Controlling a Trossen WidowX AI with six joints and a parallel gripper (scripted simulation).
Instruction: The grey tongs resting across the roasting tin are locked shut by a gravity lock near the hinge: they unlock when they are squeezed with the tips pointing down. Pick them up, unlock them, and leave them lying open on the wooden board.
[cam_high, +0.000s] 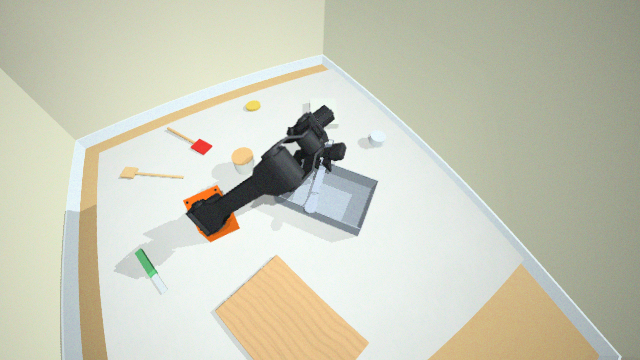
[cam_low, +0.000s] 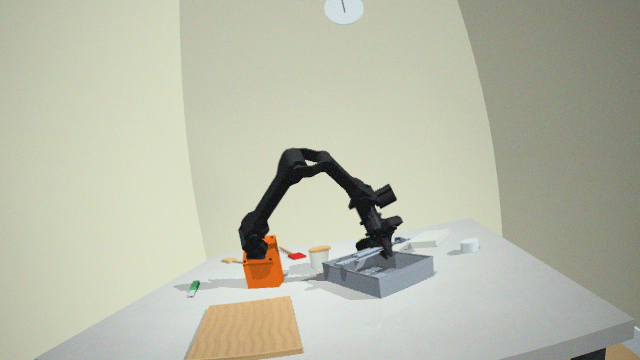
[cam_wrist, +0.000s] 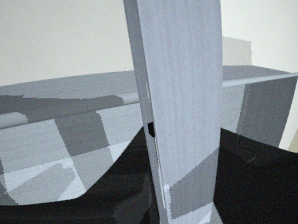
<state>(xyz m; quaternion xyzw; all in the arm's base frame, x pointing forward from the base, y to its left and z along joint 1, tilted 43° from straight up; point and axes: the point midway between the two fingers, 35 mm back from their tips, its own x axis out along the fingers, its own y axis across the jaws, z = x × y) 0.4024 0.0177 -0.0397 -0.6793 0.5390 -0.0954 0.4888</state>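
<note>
The grey roasting tin lies 4 cm behind my gripper tip, 7 cm to the right of it and 2 cm below it. The rest, counted from my gripper tip: yellow disc: 13 cm behind, 53 cm to the left, 4 cm below; white block: 15 cm ahead, 33 cm to the left, 3 cm below; wooden board: 32 cm behind, 40 cm to the right, 4 cm below.
</note>
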